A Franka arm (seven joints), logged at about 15 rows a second.
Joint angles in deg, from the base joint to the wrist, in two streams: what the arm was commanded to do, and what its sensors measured. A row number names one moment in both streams.
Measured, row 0:
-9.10, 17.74, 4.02, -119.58, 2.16, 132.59, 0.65
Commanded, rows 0 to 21:
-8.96, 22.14, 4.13, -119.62, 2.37, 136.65, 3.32
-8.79, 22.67, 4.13, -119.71, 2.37, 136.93, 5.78
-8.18, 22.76, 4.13, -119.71, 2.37, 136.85, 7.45
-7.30, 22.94, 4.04, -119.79, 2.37, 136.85, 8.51
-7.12, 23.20, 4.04, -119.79, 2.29, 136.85, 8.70
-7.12, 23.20, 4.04, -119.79, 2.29, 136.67, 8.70
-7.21, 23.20, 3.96, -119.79, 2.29, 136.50, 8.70
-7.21, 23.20, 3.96, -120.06, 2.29, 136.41, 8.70
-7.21, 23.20, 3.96, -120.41, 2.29, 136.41, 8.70
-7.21, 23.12, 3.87, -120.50, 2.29, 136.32, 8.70
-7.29, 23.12, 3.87, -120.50, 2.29, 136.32, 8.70
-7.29, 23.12, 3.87, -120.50, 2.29, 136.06, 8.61
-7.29, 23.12, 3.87, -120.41, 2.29, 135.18, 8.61
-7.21, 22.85, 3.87, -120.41, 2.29, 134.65, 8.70
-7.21, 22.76, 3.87, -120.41, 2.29, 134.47, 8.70
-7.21, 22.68, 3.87, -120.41, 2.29, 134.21, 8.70
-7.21, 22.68, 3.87, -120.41, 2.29, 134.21, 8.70
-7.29, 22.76, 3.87, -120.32, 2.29, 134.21, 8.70
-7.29, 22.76, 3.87, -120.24, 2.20, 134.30, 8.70
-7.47, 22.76, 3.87, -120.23, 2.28, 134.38, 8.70
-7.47, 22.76, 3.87, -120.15, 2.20, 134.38, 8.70
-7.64, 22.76, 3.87, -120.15, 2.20, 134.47, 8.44
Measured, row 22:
-7.28, 23.83, 3.82, -119.47, 2.15, 134.66, 8.00
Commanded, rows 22 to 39:
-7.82, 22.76, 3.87, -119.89, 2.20, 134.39, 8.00
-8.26, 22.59, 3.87, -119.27, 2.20, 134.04, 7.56
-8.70, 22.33, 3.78, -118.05, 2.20, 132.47, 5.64
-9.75, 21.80, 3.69, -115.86, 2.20, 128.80, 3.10
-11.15, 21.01, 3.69, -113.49, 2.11, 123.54, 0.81
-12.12, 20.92, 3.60, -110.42, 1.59, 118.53, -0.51
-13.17, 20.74, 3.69, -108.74, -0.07, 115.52, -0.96
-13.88, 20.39, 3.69, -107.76, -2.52, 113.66, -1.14
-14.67, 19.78, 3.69, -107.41, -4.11, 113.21, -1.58
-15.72, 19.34, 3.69, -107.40, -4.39, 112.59, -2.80
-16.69, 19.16, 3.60, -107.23, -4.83, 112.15, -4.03
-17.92, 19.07, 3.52, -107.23, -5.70, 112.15, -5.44
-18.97, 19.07, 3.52, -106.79, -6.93, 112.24, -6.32
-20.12, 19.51, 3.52, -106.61, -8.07, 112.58, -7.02
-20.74, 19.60, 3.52, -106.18, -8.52, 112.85, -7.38
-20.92, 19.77, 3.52, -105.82, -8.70, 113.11, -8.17
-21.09, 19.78, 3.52, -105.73, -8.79, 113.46, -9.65
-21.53, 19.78, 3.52, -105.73, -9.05, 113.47, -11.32
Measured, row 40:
-20.50, 19.83, 2.66, -106.26, -7.61, 113.44, -8.90
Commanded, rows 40 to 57:
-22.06, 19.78, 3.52, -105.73, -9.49, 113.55, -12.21
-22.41, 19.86, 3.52, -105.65, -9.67, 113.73, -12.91
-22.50, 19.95, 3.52, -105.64, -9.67, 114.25, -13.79
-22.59, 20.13, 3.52, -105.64, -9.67, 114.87, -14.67
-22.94, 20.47, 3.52, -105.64, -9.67, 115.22, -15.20
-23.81, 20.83, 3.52, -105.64, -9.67, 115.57, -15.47
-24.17, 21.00, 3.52, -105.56, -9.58, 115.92, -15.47
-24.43, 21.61, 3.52, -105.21, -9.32, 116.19, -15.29
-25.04, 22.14, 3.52, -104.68, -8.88, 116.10, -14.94
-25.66, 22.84, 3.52, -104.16, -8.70, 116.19, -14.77
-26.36, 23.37, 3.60, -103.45, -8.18, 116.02, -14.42
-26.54, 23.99, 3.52, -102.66, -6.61, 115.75, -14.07
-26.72, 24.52, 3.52, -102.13, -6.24, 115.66, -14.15
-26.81, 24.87, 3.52, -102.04, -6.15, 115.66, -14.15
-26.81, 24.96, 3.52, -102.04, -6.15, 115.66, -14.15
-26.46, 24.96, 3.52, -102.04, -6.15, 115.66, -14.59
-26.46, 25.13, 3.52, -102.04, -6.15, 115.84, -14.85
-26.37, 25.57, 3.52, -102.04, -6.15, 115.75, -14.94
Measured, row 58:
-25.92, 24.72, 2.83, -103.05, -6.97, 116.32, -14.44
